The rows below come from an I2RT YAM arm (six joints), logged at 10 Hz.
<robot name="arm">
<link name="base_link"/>
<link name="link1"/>
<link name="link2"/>
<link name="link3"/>
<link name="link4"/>
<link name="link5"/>
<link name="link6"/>
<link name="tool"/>
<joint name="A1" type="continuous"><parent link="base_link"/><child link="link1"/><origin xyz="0 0 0.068"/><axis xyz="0 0 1"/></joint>
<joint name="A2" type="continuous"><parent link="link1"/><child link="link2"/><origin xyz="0.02 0.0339 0.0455" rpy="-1.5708 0 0"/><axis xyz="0 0 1"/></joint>
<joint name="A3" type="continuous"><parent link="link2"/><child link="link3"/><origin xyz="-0.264 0 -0.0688" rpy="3.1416 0 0"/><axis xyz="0 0 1"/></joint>
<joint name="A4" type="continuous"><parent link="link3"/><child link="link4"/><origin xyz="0.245 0.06 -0.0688"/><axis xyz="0 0 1"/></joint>
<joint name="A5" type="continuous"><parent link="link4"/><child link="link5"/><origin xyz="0.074 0.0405 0.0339" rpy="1.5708 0 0"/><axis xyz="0 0 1"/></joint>
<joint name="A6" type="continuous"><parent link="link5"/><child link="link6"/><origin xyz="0.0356 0 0.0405" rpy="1.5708 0 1.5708"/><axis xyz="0 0 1"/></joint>
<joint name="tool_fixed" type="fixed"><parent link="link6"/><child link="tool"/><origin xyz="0 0 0" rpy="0 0 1.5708"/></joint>
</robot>
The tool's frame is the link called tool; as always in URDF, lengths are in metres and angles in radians. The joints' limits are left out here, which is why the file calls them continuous.
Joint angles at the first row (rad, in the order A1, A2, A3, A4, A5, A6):
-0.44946 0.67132 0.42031 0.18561 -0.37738 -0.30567
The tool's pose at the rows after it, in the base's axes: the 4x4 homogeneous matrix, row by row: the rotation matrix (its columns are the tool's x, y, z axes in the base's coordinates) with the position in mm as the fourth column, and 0 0 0 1 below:
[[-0.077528 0.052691 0.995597 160.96], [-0.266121 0.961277 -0.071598 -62.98], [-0.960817 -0.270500 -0.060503 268.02], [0 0 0 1]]
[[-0.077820 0.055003 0.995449 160.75], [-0.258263 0.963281 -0.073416 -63.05], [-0.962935 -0.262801 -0.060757 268.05], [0 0 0 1]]
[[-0.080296 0.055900 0.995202 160.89], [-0.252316 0.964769 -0.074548 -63.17], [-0.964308 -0.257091 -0.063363 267.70], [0 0 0 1]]
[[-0.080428 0.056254 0.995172 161.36], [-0.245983 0.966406 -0.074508 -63.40], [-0.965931 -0.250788 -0.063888 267.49], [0 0 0 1]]
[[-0.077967 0.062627 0.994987 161.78], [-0.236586 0.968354 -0.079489 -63.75], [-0.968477 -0.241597 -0.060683 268.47], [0 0 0 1]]
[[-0.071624 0.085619 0.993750 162.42], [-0.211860 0.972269 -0.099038 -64.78], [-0.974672 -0.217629 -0.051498 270.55], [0 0 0 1]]
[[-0.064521 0.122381 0.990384 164.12], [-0.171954 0.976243 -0.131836 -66.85], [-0.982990 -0.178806 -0.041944 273.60], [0 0 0 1]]
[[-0.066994 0.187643 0.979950 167.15], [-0.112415 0.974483 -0.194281 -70.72], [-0.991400 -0.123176 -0.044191 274.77], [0 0 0 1]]
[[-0.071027 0.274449 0.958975 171.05], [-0.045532 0.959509 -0.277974 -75.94], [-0.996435 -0.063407 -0.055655 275.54], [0 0 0 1]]
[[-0.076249 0.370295 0.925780 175.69], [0.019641 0.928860 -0.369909 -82.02], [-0.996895 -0.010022 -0.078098 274.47], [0 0 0 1]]
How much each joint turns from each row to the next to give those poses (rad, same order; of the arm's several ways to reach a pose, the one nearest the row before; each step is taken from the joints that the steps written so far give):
0.00076 -0.00031 -0.00002 0.00001 0.00119 0.00729
-0.00067 -0.00112 0.00002 -0.00139 0.00116 0.00798
-0.00005 0.00113 0.00000 -0.00164 0.00116 0.00493
-0.00003 0.00327 0.00000 0.00270 -0.00006 0.00631
0.00021 0.00267 0.00287 0.00338 0.00512 0.01118
-0.00003 0.00431 0.00475 0.00983 0.01935 0.02950
-0.00015 0.01194 0.00989 0.01273 0.03266 0.04477
-0.00004 0.02253 0.00996 0.01106 0.06330 0.05863
0.00000 0.03031 0.01452 0.00499 0.08643 0.06212
0.00001 0.03772 0.01453 0.00129 0.09796 0.05748

